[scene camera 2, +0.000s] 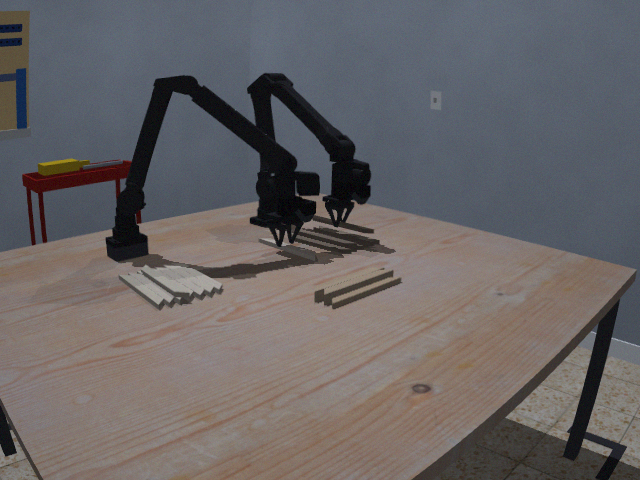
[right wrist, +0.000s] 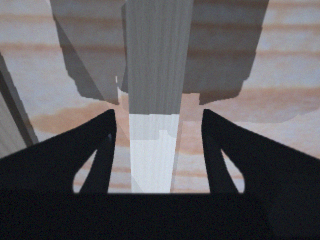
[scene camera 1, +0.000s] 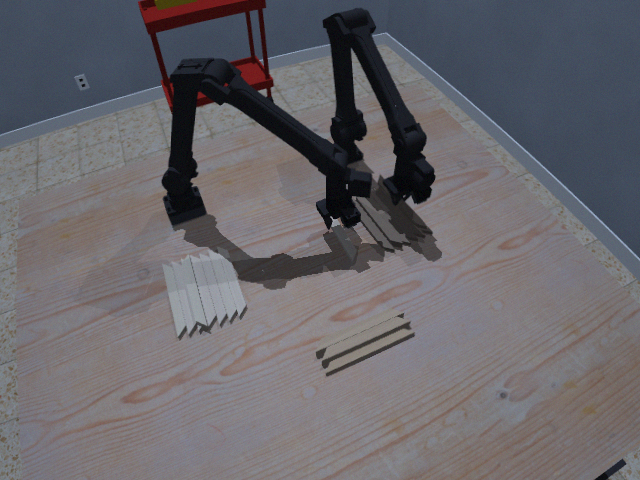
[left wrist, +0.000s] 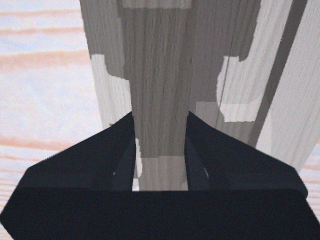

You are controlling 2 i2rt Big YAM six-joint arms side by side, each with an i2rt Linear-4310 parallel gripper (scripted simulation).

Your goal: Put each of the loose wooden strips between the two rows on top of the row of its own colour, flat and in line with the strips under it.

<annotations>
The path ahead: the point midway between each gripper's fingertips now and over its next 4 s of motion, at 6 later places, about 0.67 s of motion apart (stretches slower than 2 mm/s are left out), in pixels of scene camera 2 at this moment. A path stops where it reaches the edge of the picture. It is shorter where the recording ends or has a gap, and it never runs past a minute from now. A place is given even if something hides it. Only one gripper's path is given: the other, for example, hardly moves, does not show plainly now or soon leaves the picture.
My right gripper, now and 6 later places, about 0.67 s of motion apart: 285,245; 287,250; 285,241; 260,241; 219,246; 182,254; 178,269
</annotations>
